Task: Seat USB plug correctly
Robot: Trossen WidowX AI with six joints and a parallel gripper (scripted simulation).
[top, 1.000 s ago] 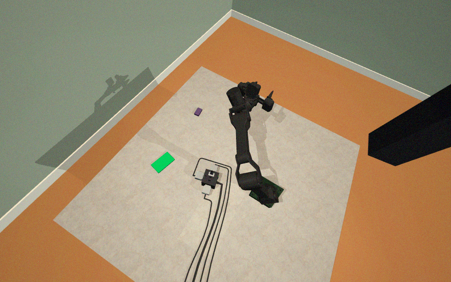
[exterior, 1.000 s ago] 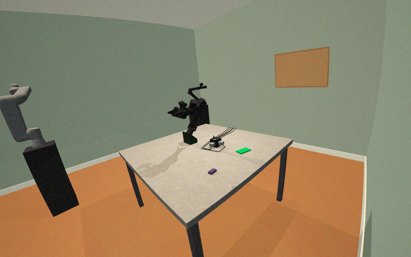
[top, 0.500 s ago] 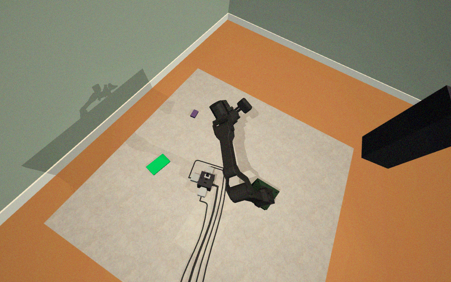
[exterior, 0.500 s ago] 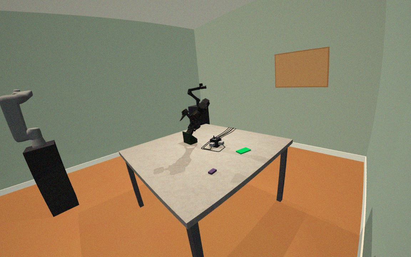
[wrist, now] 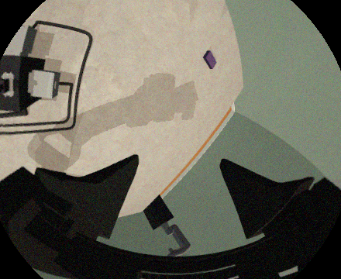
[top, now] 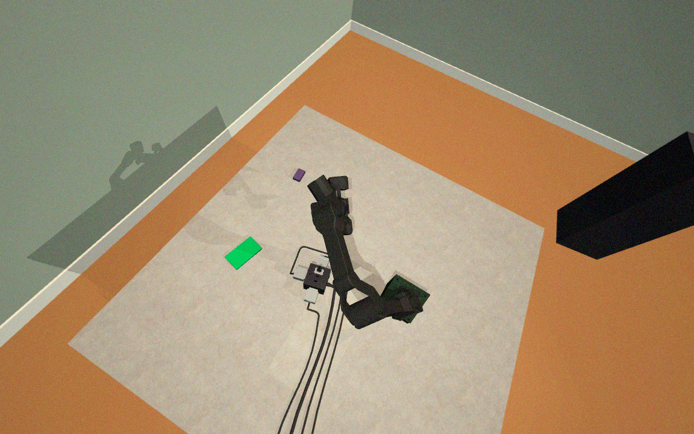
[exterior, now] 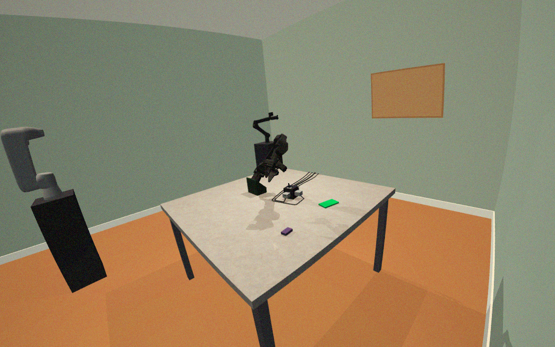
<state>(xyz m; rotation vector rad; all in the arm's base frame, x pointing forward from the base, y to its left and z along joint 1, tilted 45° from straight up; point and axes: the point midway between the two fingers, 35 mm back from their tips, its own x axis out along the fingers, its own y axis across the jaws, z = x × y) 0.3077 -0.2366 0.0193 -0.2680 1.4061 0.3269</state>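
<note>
Right now my gripper tip is 10 mm past the thin USB plug, 220 mm to the right of it and 110 mm above it. Round my gripper tip: small purple block (260 mm ahead, 160 mm to the right, 200 mm below); green flat card (280 mm ahead, 250 mm to the left, 200 mm below).
</note>
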